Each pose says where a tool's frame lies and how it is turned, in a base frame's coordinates. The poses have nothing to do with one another.
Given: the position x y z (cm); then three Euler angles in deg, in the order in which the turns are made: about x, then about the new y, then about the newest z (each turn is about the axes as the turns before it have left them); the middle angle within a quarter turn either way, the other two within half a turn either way.
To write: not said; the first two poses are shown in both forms.
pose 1, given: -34.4 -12.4 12.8 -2.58 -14.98 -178.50
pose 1, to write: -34.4 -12.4 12.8 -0.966 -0.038 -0.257 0.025 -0.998 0.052
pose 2, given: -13.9 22.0 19.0 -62.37 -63.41 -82.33
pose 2, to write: -13.9 22.0 19.0 0.060 -0.354 0.933 0.444 0.847 0.293
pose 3, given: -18.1 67.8 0.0 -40.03 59.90 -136.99
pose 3, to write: -18.1 67.8 0.0 -0.367 -0.115 0.923 0.342 -0.939 0.018
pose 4, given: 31.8 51.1 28.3 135.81 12.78 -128.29
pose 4, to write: 31.8 51.1 28.3 -0.604 0.467 -0.645 0.765 0.565 -0.307
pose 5, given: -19.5 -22.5 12.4 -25.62 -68.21 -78.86
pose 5, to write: -19.5 -22.5 12.4 0.072 -0.807 0.586 0.364 0.568 0.738
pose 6, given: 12.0 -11.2 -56.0 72.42 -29.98 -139.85
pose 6, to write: 12.0 -11.2 -56.0 -0.662 0.169 -0.730 0.559 -0.538 -0.631
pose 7, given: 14.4 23.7 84.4 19.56 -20.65 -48.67
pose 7, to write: 14.4 23.7 84.4 0.618 -0.786 -0.032 0.703 0.534 0.471
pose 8, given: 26.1 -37.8 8.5 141.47 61.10 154.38
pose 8, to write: 26.1 -37.8 8.5 -0.436 -0.830 -0.348 -0.209 0.470 -0.858
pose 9, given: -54.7 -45.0 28.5 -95.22 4.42 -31.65
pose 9, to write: -54.7 -45.0 28.5 0.849 -0.018 0.529 0.523 -0.118 -0.844
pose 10, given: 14.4 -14.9 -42.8 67.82 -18.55 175.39
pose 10, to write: 14.4 -14.9 -42.8 -0.945 0.324 -0.045 -0.076 -0.353 -0.933
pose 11, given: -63.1 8.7 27.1 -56.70 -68.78 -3.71
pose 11, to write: -63.1 8.7 27.1 0.361 0.742 0.565 0.023 0.598 -0.801
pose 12, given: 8.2 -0.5 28.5 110.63 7.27 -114.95
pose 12, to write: 8.2 -0.5 28.5 -0.418 0.269 -0.867 0.899 0.256 -0.354
